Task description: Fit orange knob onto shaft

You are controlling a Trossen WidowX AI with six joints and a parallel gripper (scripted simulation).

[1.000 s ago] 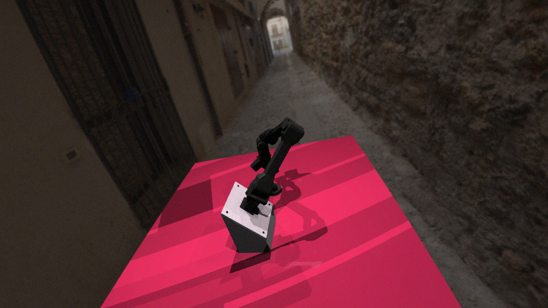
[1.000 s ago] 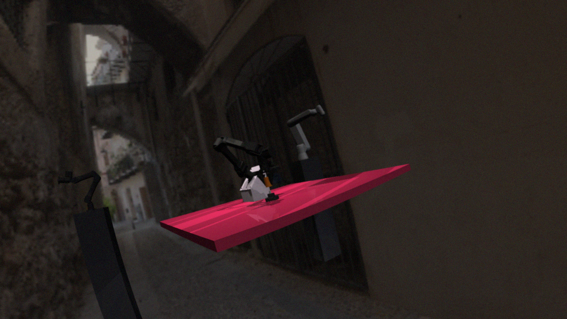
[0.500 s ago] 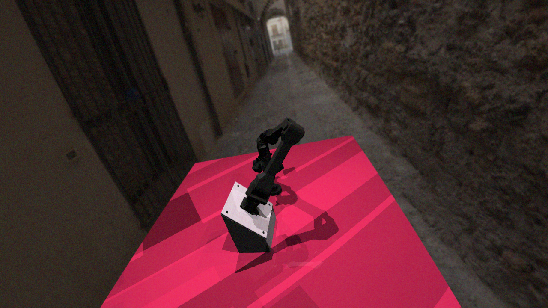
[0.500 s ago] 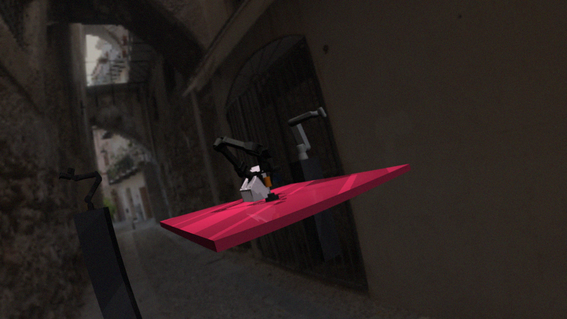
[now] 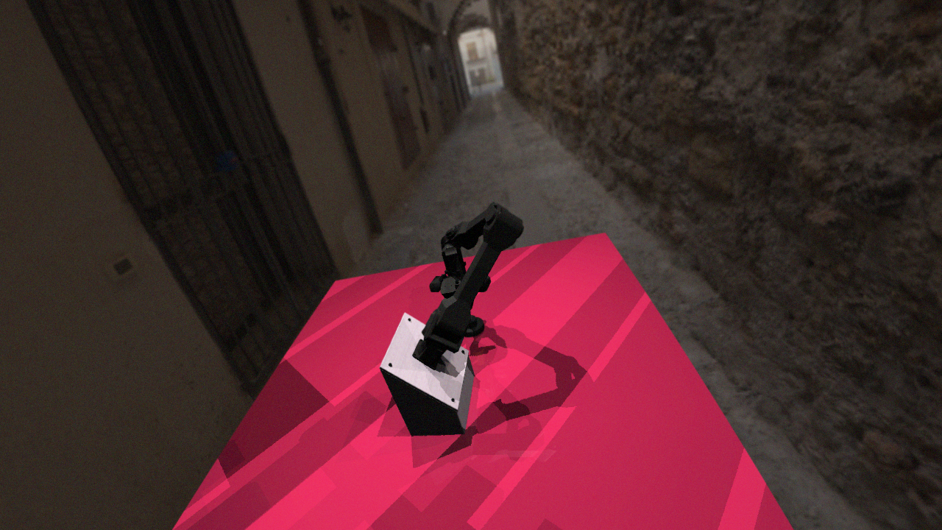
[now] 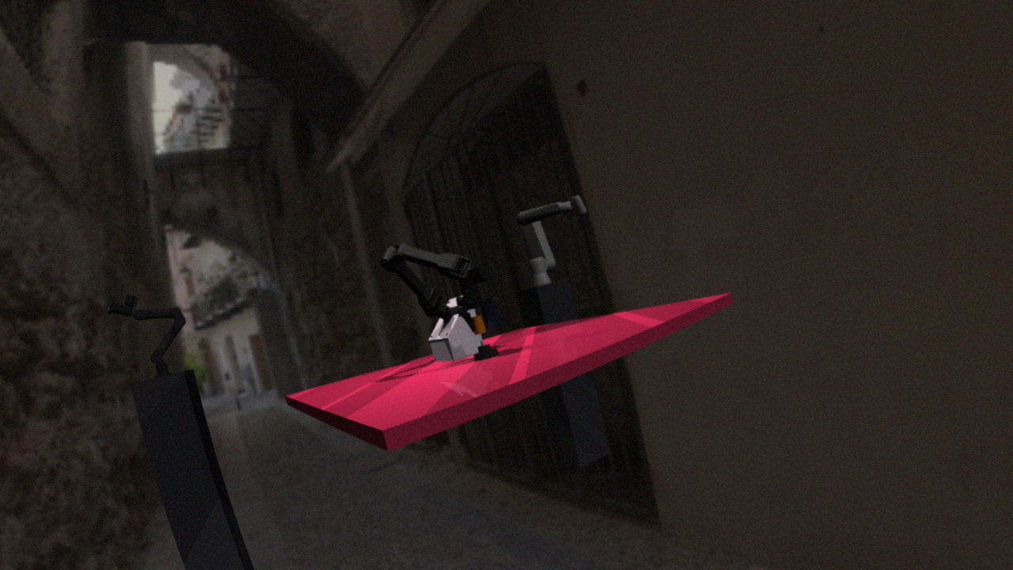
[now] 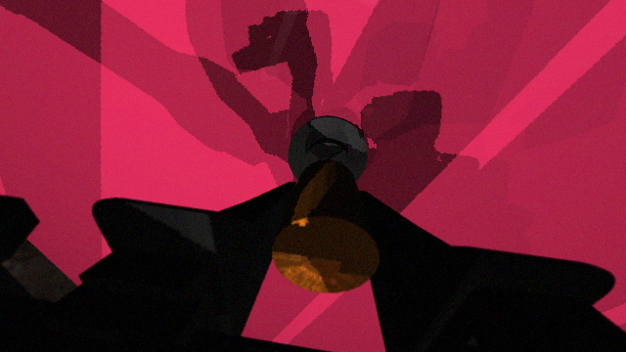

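Right now my gripper tip is 3 cm below the orange knob. The rest, counted from my gripper tip: dark round pedestal: 6 cm below.
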